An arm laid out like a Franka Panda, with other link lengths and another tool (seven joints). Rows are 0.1 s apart.
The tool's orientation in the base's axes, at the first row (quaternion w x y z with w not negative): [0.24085, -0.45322, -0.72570, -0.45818]
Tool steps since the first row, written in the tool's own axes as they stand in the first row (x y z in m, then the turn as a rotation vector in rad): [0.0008, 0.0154, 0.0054, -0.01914, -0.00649, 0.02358]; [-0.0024, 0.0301, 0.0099, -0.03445, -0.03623, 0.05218]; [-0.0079, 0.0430, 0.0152, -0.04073, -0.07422, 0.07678]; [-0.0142, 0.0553, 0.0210, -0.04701, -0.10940, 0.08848]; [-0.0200, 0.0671, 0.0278, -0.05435, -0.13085, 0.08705]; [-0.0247, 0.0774, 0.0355, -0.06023, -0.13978, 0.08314]
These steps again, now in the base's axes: [0.0135, 0.0077, 0.0050, 0.00490, 0.01136, -0.02848]; [0.0282, 0.0128, 0.0070, -0.01210, 0.02490, -0.06675]; [0.0425, 0.0173, 0.0061, -0.04088, 0.03745, -0.09994]; [0.0567, 0.0217, 0.0041, -0.06805, 0.03909, -0.12589]; [0.0702, 0.0272, 0.0018, -0.08352, 0.03098, -0.14042]; [0.0820, 0.0337, -0.0008, -0.08884, 0.02345, -0.14709]
